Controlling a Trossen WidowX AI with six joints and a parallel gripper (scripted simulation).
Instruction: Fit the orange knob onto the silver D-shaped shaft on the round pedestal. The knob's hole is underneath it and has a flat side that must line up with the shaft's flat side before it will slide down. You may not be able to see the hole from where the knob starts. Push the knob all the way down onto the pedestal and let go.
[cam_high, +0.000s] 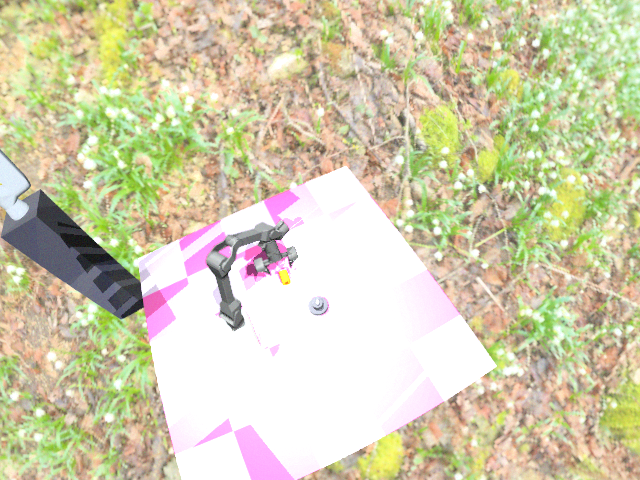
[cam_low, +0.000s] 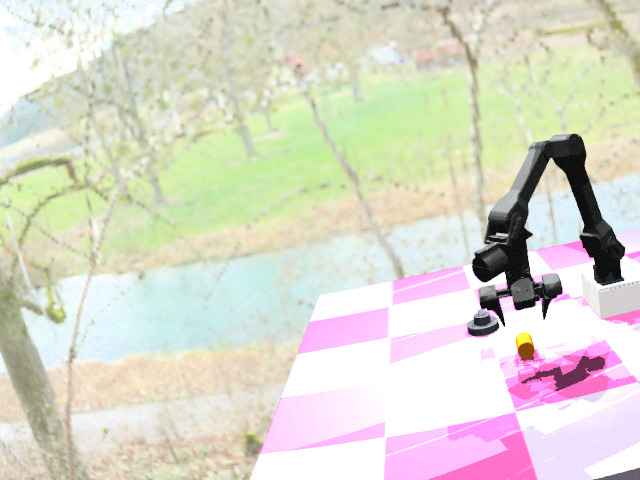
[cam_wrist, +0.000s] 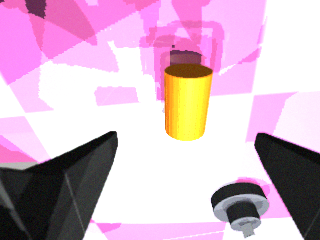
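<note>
The orange knob is 10 mm ahead of my gripper tip, 10 mm to the left of it and 60 mm below it. From my gripper tip the other things lie so: round pedestal (70 mm ahead, 200 mm to the right, 50 mm below).
</note>
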